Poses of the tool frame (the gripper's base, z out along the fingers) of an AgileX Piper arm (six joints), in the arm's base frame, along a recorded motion.
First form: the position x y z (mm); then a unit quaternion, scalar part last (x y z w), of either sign.
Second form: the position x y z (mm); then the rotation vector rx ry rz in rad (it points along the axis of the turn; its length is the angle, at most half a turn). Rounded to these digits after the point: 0 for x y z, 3 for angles.
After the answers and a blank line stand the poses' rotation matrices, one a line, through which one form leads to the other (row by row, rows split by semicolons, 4 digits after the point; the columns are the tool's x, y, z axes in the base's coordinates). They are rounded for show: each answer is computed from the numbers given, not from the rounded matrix.
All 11 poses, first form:
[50, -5, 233, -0.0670, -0.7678, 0.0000, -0.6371]
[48, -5, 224, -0.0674, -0.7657, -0.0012, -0.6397]
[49, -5, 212, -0.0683, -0.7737, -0.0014, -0.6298]
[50, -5, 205, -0.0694, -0.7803, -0.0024, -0.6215]
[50, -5, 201, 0.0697, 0.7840, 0.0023, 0.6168]
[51, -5, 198, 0.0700, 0.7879, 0.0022, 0.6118]
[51, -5, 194, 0.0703, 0.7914, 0.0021, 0.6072]
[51, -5, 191, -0.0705, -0.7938, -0.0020, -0.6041]
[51, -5, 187, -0.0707, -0.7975, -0.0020, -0.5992]
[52, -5, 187, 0.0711, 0.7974, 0.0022, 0.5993]
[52, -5, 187, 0.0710, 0.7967, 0.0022, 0.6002]
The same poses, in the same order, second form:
[50, -5, 233, 0.153, 1.753, 0.000]
[48, -5, 224, 0.154, 1.747, 0.003]
[49, -5, 212, 0.156, 1.772, 0.003]
[50, -5, 205, 0.159, 1.793, 0.006]
[50, -5, 201, 0.160, 1.805, 0.005]
[51, -5, 198, 0.161, 1.818, 0.005]
[51, -5, 194, 0.162, 1.829, 0.005]
[51, -5, 191, 0.163, 1.837, 0.005]
[51, -5, 187, 0.164, 1.849, 0.005]
[52, -5, 187, 0.165, 1.849, 0.005]
[52, -5, 187, 0.165, 1.847, 0.005]

-0.1791 0.1029 0.9784; 0.1029 0.9910 -0.0854; -0.9784 0.0854 -0.1881
-0.1725 0.1017 0.9797; 0.1047 0.9909 -0.0844; -0.9794 0.0881 -0.1816
-0.1973 0.1039 0.9748; 0.1075 0.9907 -0.0839; -0.9744 0.0882 -0.2066
-0.2178 0.1053 0.9703; 0.1113 0.9904 -0.0825; -0.9696 0.0900 -0.2274
-0.2294 0.1065 0.9675; 0.1121 0.9903 -0.0824; -0.9669 0.0896 -0.2391
-0.2416 0.1076 0.9644; 0.1130 0.9902 -0.0822; -0.9638 0.0891 -0.2514
-0.2527 0.1087 0.9614; 0.1138 0.9901 -0.0821; -0.9608 0.0887 -0.2626
-0.2602 0.1095 0.9593; 0.1143 0.9901 -0.0820; -0.9588 0.0884 -0.2701
-0.2720 0.1104 0.9560; 0.1152 0.9900 -0.0815; -0.9554 0.0879 -0.2819
-0.2716 0.1107 0.9560; 0.1160 0.9899 -0.0817; -0.9554 0.0887 -0.2817
-0.2695 0.1105 0.9567; 0.1158 0.9899 -0.0817; -0.9560 0.0887 -0.2795

